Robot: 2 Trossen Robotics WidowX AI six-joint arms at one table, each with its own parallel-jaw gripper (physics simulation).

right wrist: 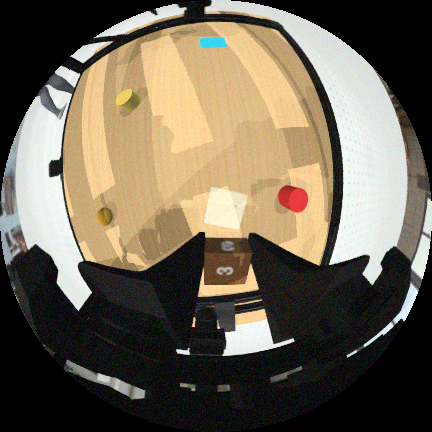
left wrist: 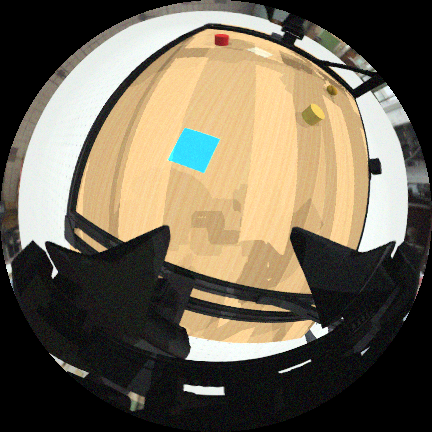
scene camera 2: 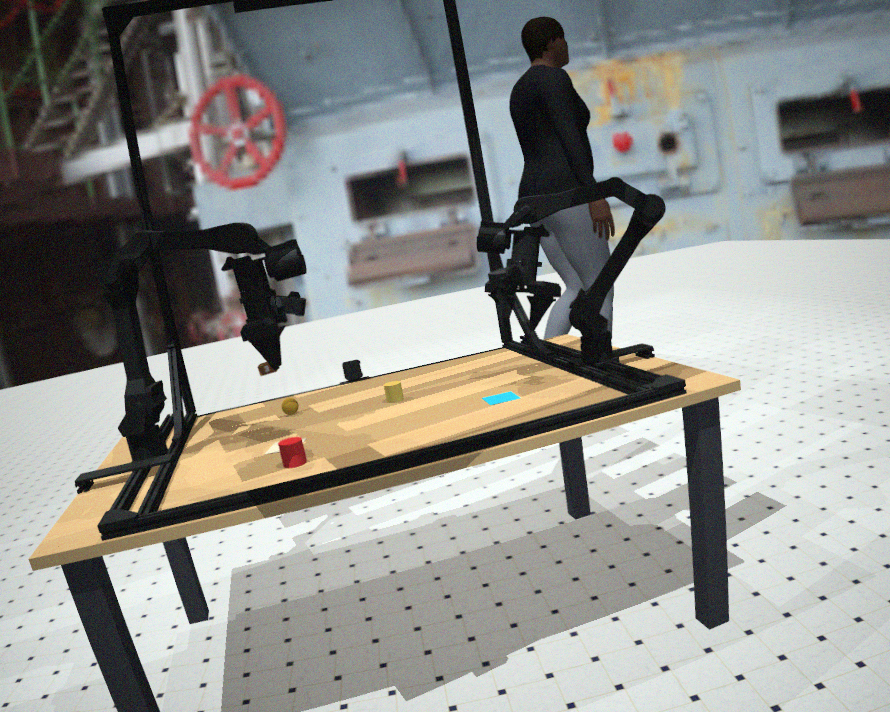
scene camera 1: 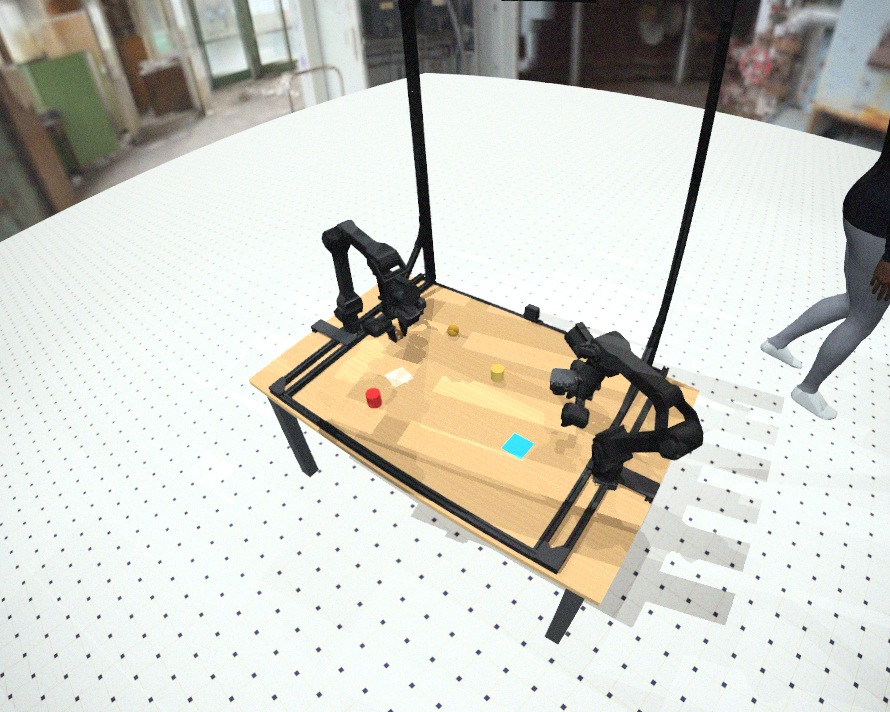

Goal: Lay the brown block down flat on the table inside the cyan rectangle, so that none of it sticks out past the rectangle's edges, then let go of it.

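Where they show: left gripper, fingertip midpoint: [left wrist: 233,232] [scene camera 2: 517,329]; right gripper, fingertip midpoint: [right wrist: 226,237] [scene camera 2: 277,367] [scene camera 1: 399,339]; left arm's base at its link origin: [left wrist: 164,293] [scene camera 2: 598,361] [scene camera 1: 606,474]; right arm's base at its link origin: [right wrist: 205,312] [scene camera 2: 149,457] [scene camera 1: 352,328].
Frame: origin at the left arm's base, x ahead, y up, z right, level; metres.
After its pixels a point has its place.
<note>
The brown block [right wrist: 226,267] @(x 0.630, y 0.145, z 0.230 m) [scene camera 2: 265,368] @(x 0.642, y 0.137, z 0.218 m), marked with a 3, is held between the fingers of my right gripper [right wrist: 226,237] @(x 0.616, y 0.132, z 0.222 m) [scene camera 2: 273,365] @(x 0.616, y 0.132, z 0.222 m) [scene camera 1: 398,335] @(x 0.616, y 0.132, z 0.222 m), above the table at the left in both scene views. In scene camera 1 the fingers mostly hide it. The cyan rectangle [scene camera 1: 518,445] @(x 0.236, y -0.018, z 0.053 m) [scene camera 2: 501,398] @(x 0.239, y -0.018, z 0.047 m) [left wrist: 194,150] @(x 0.233, y -0.018, z 0.054 m) [right wrist: 213,42] @(x 0.246, y -0.018, z 0.053 m) lies flat on the table, toward the right in both scene views, far from the block. My left gripper [left wrist: 233,232] @(x 0.132, y 0.098, z 0.095 m) is open and empty, raised above the table near the cyan rectangle.
A red cylinder [scene camera 1: 373,397] @(x 0.657, y 0.023, z 0.084 m) [scene camera 2: 292,452] @(x 0.673, y 0.008, z 0.078 m) stands near a cream square [scene camera 1: 398,377] @(x 0.637, y -0.018, z 0.215 m) [right wrist: 225,208] @(x 0.637, y -0.018, z 0.217 m) at the left. A yellow cylinder [scene camera 1: 497,372] @(x 0.344, y 0.020, z 0.270 m) [scene camera 2: 393,392] @(x 0.357, y 0.003, z 0.271 m) stands mid-table. A dark yellow ball [scene camera 1: 452,330] @(x 0.530, y 0.012, z 0.434 m) [scene camera 2: 289,406] @(x 0.540, y 0.004, z 0.431 m) lies near my right gripper. Black rails edge the table.
</note>
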